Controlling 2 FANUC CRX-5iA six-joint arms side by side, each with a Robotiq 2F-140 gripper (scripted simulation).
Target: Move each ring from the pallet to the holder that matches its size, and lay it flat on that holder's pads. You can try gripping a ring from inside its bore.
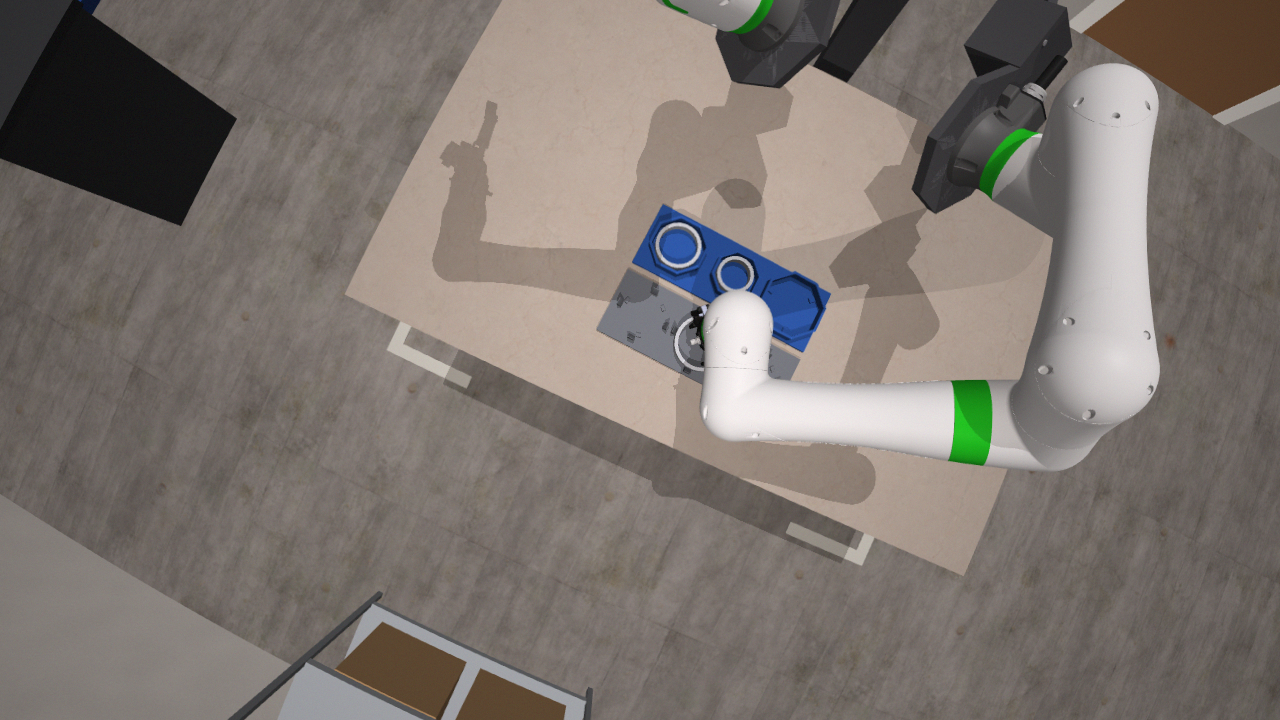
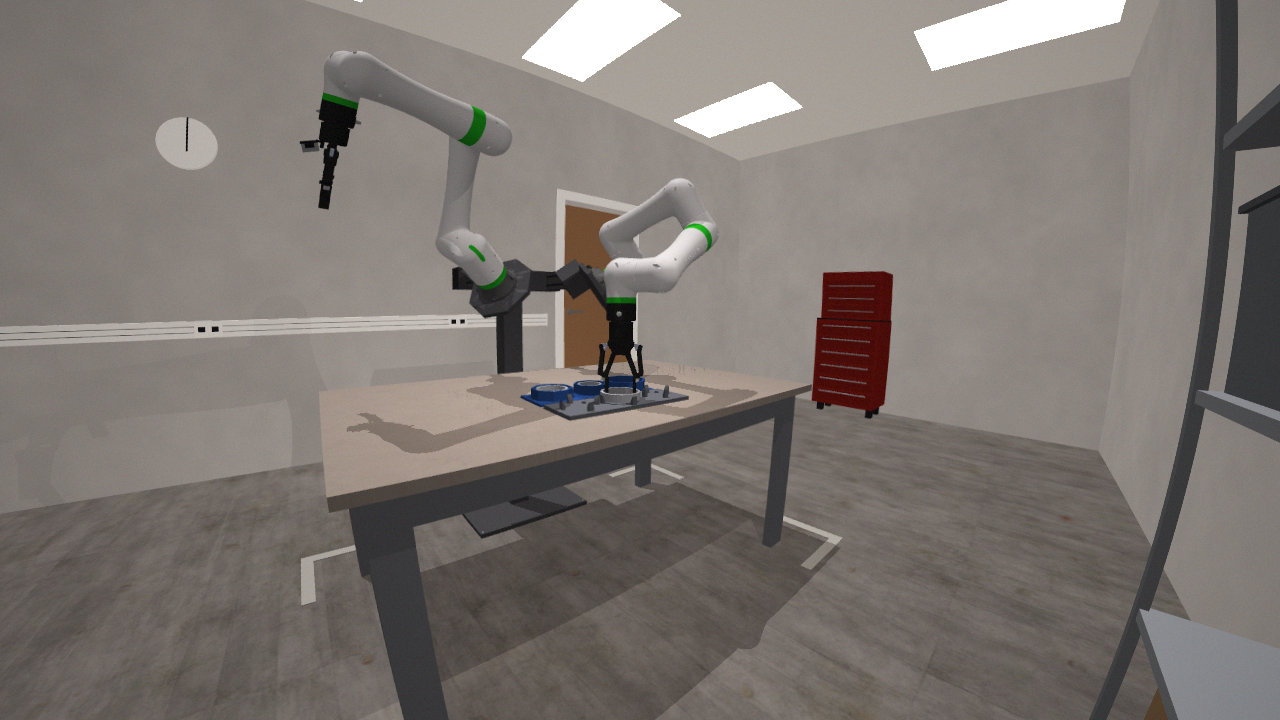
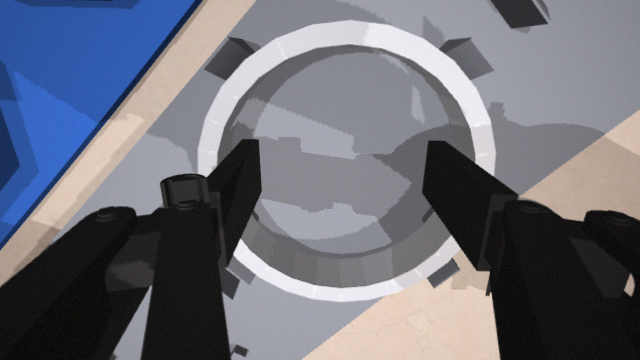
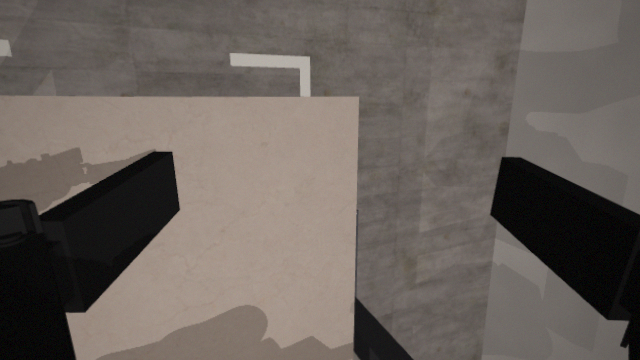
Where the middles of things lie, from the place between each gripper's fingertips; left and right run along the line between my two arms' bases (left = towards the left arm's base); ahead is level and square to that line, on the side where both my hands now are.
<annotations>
Right now the grey holder plate [image 1: 642, 314] is 4 cm below my left hand. Also, from my left hand: blue pallet [image 1: 797, 303] (18 cm behind, 3 cm below, 1 cm to the right).
The blue pallet is 140 mm ahead of my right hand [image 2: 323, 203], 820 mm to the left of it and 610 mm below it. Also, from my right hand: grey holder plate: 320 mm ahead, 840 mm to the left, 620 mm below.
</annotations>
